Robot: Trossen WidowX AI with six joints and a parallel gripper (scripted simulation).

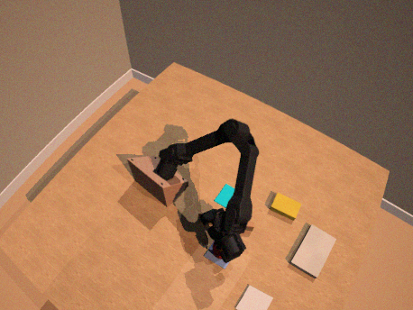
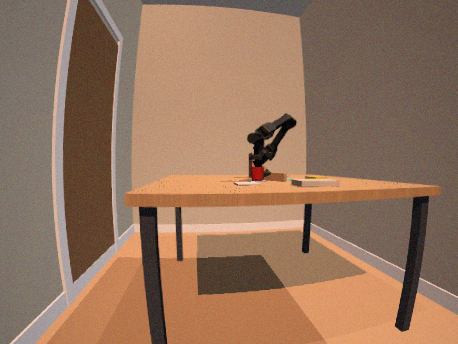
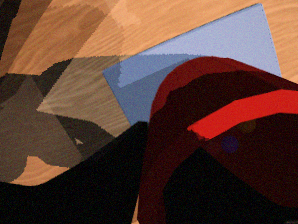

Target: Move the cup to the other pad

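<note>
My gripper tip is 2 cm short of the light blue pad, 2 cm to the left of it and 5 cm above it. Round my gripper tip: teal pad 6 cm behind, 19 cm to the left, 5 cm below; then red cup 3 cm ahead, 2 cm to the right; then low wooden bar 2 cm behind, 9 cm to the left, 3 cm below.
</note>
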